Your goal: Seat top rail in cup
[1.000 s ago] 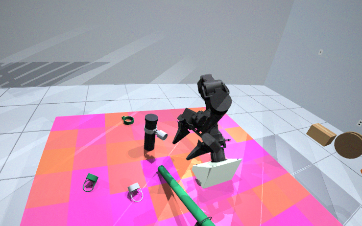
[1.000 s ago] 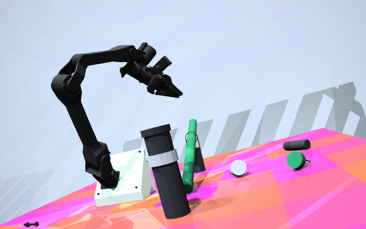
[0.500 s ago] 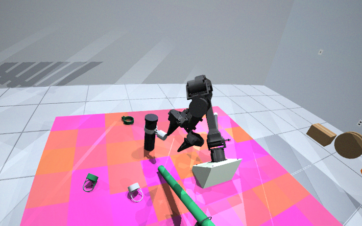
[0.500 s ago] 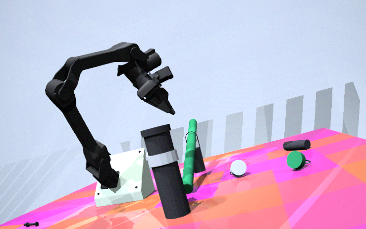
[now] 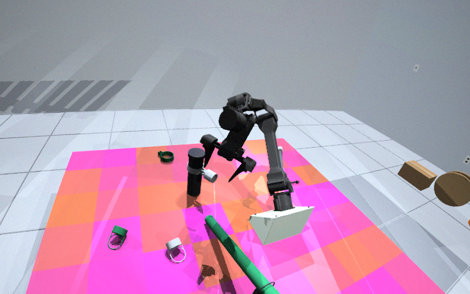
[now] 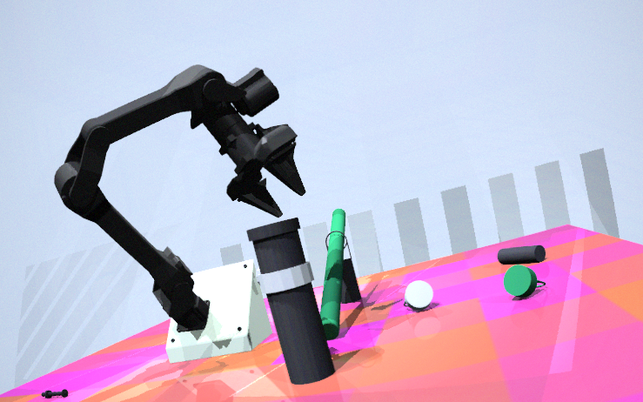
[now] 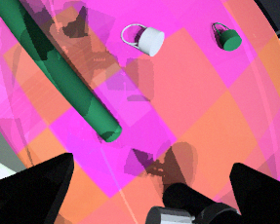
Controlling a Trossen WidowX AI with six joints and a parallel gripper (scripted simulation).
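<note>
Right now the brace band is 140 mm to the right of my gripper tip and 90 mm below it. Round my gripper tip: bolt (480 mm behind, 220 mm below, 130 mm to the right).
</note>
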